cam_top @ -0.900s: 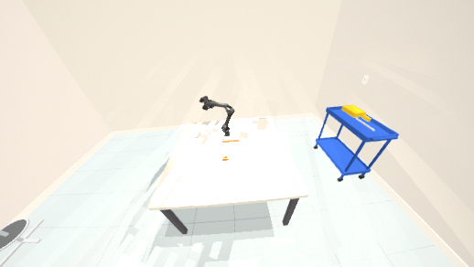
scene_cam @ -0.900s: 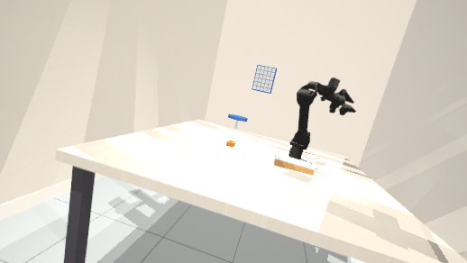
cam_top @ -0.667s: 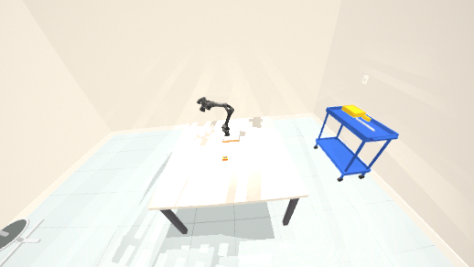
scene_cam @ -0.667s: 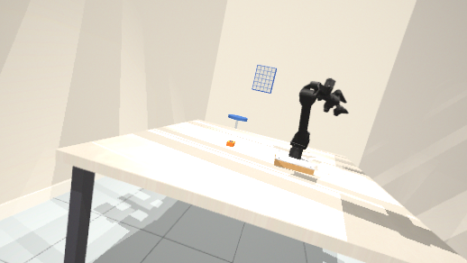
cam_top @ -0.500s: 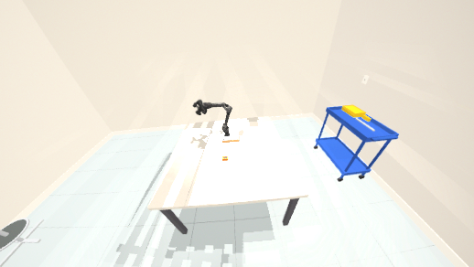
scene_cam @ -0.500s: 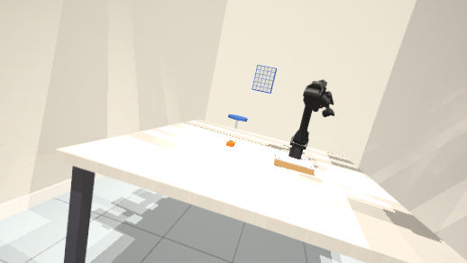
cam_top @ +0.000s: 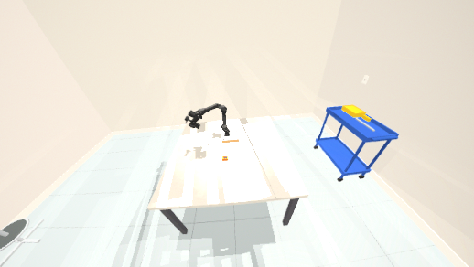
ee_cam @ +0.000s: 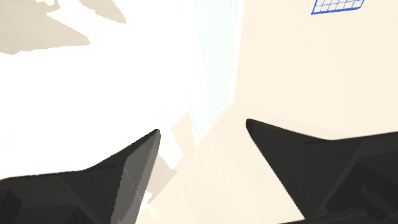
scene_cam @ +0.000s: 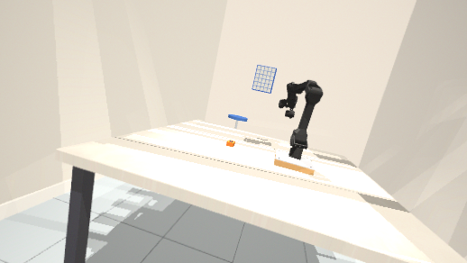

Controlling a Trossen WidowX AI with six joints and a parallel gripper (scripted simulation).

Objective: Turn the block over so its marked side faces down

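The orange block lies 44 cm to the left of my gripper tip, 25 cm ahead of it and 23 cm below it.
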